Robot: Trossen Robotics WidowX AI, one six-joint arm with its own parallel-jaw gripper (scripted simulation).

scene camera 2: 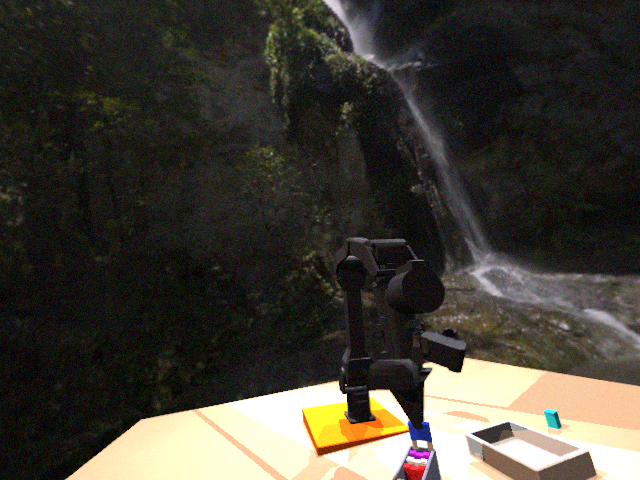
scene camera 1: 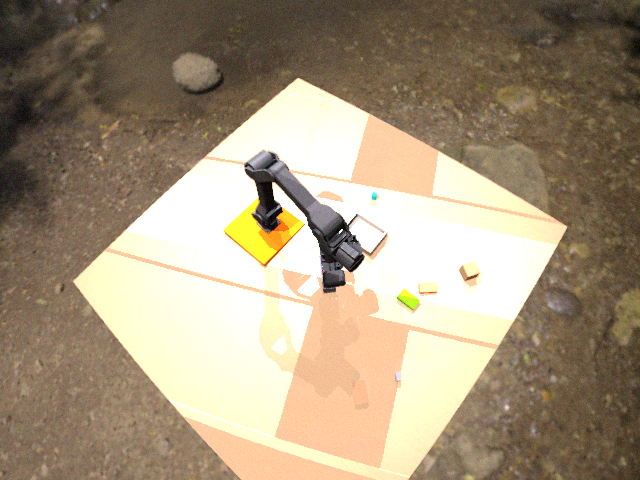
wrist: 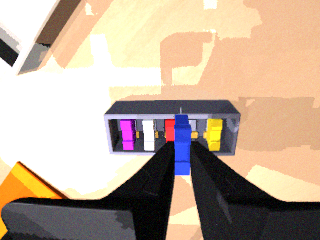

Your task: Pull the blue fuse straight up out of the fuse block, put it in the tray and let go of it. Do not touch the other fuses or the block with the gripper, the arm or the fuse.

Path:
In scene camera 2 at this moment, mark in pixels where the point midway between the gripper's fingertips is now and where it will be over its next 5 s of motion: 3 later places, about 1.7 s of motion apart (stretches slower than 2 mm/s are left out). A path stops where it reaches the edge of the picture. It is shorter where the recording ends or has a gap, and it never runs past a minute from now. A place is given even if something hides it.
My gripper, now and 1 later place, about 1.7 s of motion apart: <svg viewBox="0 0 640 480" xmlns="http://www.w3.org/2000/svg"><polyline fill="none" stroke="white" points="419,426 510,406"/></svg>

